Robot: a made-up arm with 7 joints.
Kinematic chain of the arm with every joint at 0, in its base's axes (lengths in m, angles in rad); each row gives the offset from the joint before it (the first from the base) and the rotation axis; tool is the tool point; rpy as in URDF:
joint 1: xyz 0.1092 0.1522 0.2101 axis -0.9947 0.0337 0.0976
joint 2: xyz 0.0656 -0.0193 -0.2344 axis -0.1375 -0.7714 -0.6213
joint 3: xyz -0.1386 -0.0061 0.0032 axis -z
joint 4: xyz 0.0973 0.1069 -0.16 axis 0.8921 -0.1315 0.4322
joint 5: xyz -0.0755 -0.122 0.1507 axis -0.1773 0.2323 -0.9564
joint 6: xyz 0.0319 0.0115 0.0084 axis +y
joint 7: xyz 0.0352 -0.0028 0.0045 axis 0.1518 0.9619 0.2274
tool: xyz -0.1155 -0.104 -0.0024 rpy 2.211 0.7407 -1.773
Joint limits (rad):
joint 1: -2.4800..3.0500
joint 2: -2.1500..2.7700
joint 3: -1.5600..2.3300
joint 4: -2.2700..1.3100
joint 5: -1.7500..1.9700
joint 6: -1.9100..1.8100
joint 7: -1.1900..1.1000
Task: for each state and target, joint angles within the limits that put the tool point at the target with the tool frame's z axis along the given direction. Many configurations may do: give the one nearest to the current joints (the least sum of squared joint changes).
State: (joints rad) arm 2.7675 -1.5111 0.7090 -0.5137 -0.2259 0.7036 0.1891
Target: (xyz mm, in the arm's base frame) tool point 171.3 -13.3 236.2 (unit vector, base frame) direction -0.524 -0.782 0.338
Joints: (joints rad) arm 2.8852 -1.0471 0.6330 -1.0777 0.4598 0.7144 0.1041
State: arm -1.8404 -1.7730 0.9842 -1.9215 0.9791 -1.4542 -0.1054
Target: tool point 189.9 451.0 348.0 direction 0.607 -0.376 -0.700
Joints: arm -1.6145 -1.7476 1.2877 -1.9692 0.6692 -1.6653 -0.3467
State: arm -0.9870 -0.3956 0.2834 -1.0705 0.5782 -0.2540 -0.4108
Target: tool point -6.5 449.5 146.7 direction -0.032 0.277 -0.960
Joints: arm -0.6068 0.0761 -0.0477 -1.1274 0.7551 -0.1334 -0.3662
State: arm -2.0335 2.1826 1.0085 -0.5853 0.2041 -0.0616 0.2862
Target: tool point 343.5 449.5 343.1 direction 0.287 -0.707 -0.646
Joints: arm -1.7156 2.2201 1.3032 -0.2583 0.3282 -0.2136 0.0875
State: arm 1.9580 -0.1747 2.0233 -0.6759 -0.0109 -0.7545 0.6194
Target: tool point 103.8 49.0 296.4 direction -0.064 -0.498 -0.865
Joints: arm 1.6201 -0.2382 1.9323 -0.7274 -0.6685 -0.7057 0.6501
